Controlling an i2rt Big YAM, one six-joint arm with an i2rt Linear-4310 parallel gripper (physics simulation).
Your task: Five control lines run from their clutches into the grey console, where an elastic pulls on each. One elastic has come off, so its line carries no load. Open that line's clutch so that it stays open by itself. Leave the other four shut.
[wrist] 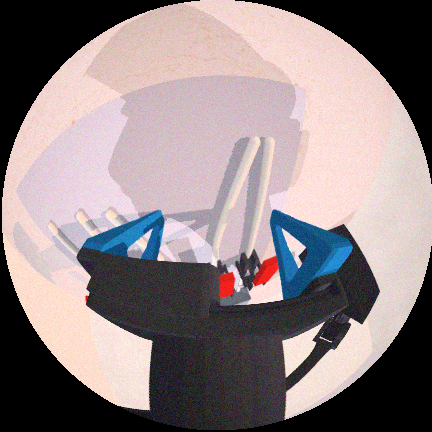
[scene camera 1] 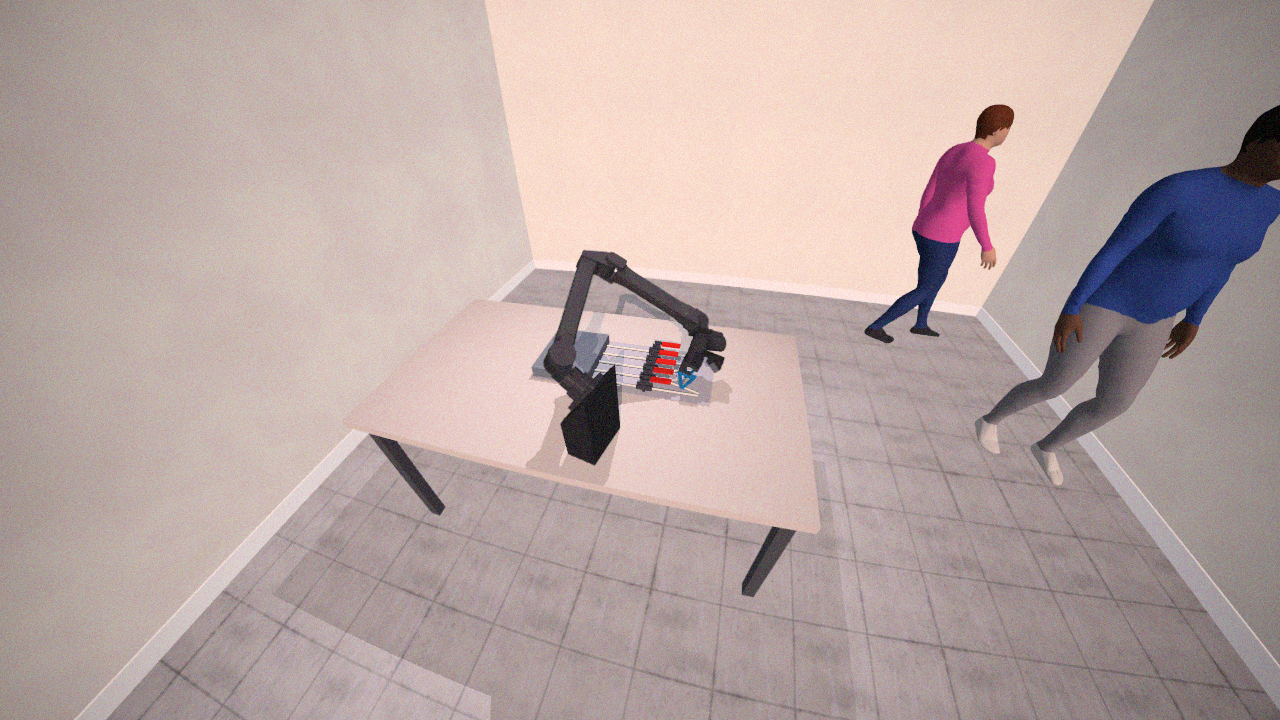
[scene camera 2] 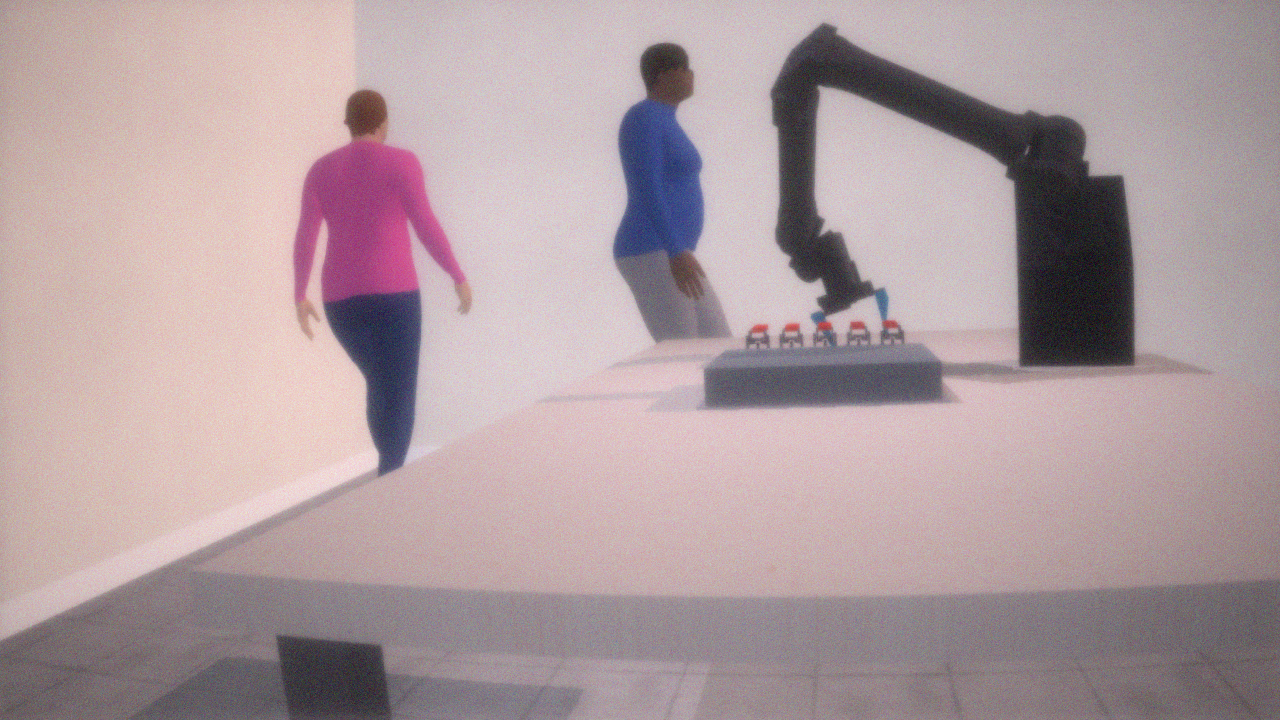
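The grey console lies on the table, with thin pale lines running from it through a row of black clutches with red levers. The nearest lever and the farthest look as flat as those between them. The elastics are too small to make out. My gripper is wide open and empty, low by the lines' free ends. In the wrist view two long cream line ends pass between the fingers' directions; two red levers show behind, partly hidden. Several line ends lie left.
The table carries a black pedestal under the arm, beside the row of clutches. A person in pink and a person in blue are on the floor beyond the table.
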